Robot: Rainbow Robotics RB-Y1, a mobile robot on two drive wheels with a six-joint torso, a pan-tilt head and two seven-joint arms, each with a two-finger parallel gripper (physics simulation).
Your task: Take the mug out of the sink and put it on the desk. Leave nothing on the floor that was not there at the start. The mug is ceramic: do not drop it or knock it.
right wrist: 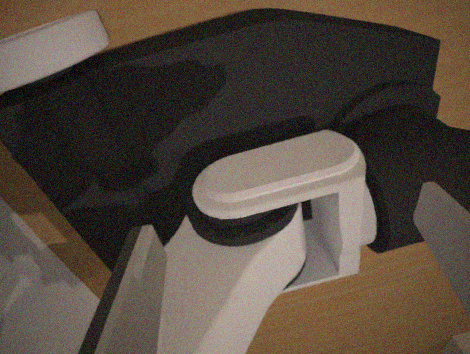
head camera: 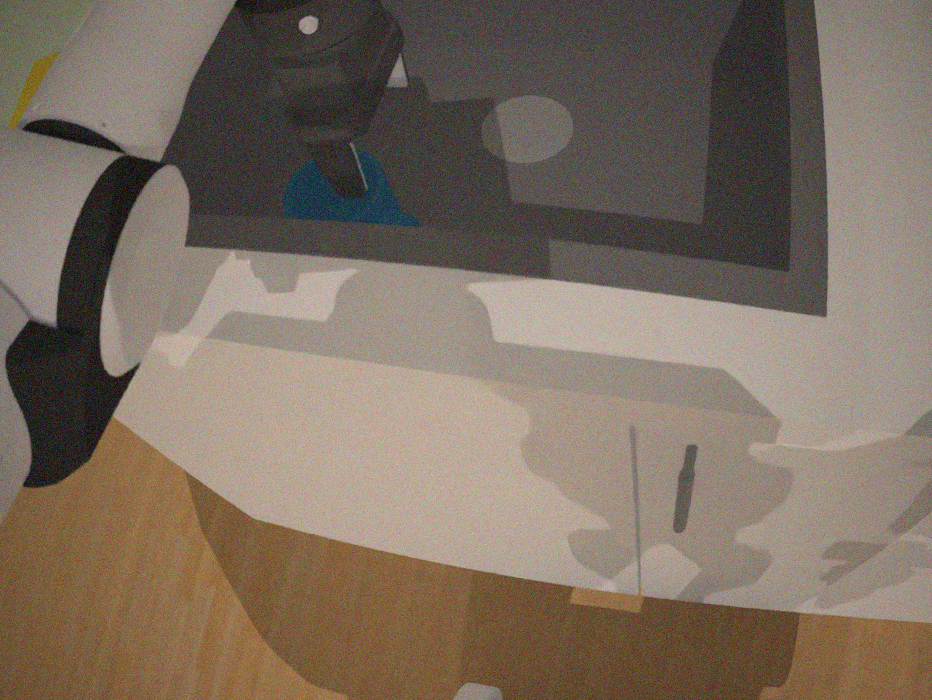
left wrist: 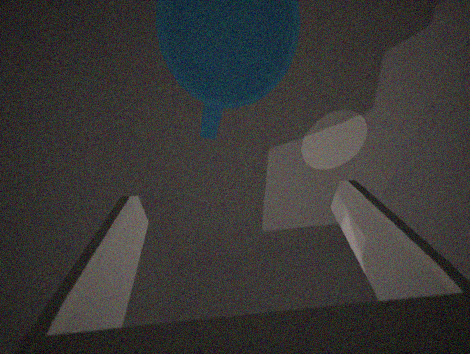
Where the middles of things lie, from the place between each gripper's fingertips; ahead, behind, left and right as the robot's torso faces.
Right now the blue mug [head camera: 309, 195] is 69 cm ahead of my right hand, 55 cm to the left of it and 27 cm above it.
My left gripper is now 5 cm to the right of the blue mug and 12 cm above it.
